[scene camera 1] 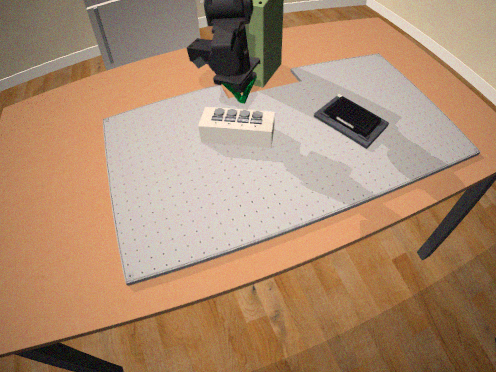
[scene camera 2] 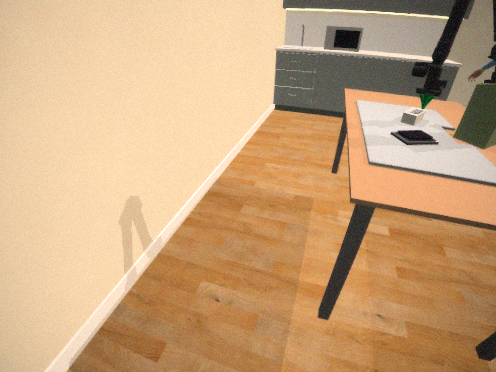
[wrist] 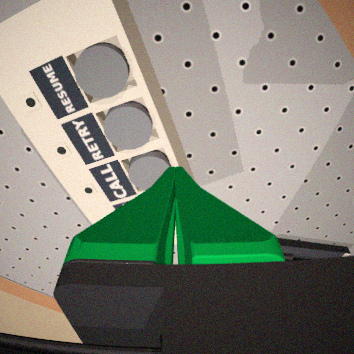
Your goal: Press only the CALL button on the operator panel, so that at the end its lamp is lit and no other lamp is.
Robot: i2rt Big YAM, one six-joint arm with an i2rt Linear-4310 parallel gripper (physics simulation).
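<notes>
The cream operator panel stands on the perforated board. In the wrist view its RESUME button, RETRY button and CALL button are grey discs beside dark labels. The CALL button is third from the left in scene camera 1. The CALL lamp is dark, as are the RETRY lamp and RESUME lamp. The SKIP button is hidden in the wrist view. My gripper is shut and empty, its green tips above the panel's robot-side edge, overlapping the CALL button in the wrist view.
A black, ribbed device on a dark tray lies on the grey board, right of the panel in scene camera 1. A tall green block stands behind the board. A person's hand shows beyond the table.
</notes>
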